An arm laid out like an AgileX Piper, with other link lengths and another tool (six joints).
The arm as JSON. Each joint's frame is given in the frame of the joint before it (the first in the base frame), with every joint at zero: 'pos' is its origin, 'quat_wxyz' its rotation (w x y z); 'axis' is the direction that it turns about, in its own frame. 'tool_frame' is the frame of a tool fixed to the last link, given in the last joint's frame.
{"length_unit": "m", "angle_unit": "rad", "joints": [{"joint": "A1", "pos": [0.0, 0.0, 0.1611], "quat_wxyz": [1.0, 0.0, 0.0, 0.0], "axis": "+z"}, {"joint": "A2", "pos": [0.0, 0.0, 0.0], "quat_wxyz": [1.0, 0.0, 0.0, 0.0], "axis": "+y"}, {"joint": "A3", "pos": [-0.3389, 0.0, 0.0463], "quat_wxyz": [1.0, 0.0, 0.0, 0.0], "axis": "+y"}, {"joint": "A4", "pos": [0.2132, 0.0, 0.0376], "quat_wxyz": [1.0, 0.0, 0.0, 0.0], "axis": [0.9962, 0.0, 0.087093]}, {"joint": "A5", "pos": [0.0, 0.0, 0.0], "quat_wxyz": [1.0, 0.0, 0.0, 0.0], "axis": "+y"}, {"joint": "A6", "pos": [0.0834, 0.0, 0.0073], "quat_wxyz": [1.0, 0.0, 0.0, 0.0], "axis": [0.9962, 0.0, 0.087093]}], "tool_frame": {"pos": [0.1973, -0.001, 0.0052], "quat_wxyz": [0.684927, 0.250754, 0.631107, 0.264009]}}
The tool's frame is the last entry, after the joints.
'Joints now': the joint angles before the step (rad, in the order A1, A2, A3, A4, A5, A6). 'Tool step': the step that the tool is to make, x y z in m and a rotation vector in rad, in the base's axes. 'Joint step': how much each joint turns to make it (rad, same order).
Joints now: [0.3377 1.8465 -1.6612 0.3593 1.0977 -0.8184]
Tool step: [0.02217 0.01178 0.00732 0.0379 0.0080 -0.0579]
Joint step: [0.0000 0.0616 -0.1203 0.0075 0.0305 0.0786]
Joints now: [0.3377 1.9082 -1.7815 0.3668 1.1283 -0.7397]
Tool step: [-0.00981 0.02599 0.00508 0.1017 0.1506 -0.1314]
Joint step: [0.0115 0.0470 -0.0896 0.0699 0.0834 0.2037]
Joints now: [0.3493 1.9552 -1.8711 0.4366 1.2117 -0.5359]
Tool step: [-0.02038 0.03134 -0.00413 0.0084 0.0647 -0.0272]
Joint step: [0.0806 0.0137 -0.0131 -0.0131 0.0060 0.1295]
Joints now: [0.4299 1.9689 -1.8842 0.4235 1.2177 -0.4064]
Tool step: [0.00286 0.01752 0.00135 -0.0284 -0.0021 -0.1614]
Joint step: [0.0942 -0.0021 -0.0184 -0.1311 -0.0602 0.2698]
